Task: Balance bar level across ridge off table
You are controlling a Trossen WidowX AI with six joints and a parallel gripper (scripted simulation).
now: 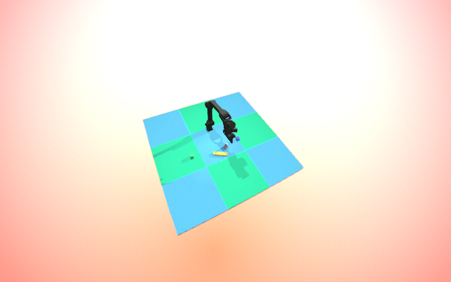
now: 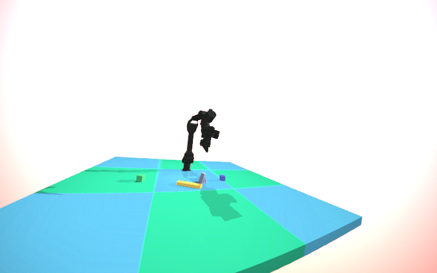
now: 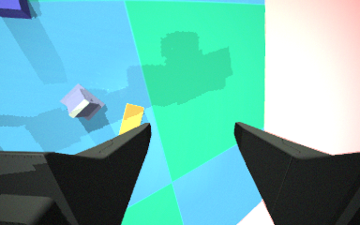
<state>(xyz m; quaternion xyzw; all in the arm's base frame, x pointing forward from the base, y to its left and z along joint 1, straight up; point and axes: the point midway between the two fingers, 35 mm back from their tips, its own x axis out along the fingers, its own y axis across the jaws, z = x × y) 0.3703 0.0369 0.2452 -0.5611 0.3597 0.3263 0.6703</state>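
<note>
My gripper tip is now 210 mm above the yellow bar, 80 mm to the left of it and 40 mm past it. From my gripper tip the other things lie so: small green cube: 340 mm to the right, 200 mm below, 130 mm behind; then small purple cube: 200 mm below, 170 mm to the left, 130 mm behind.
</note>
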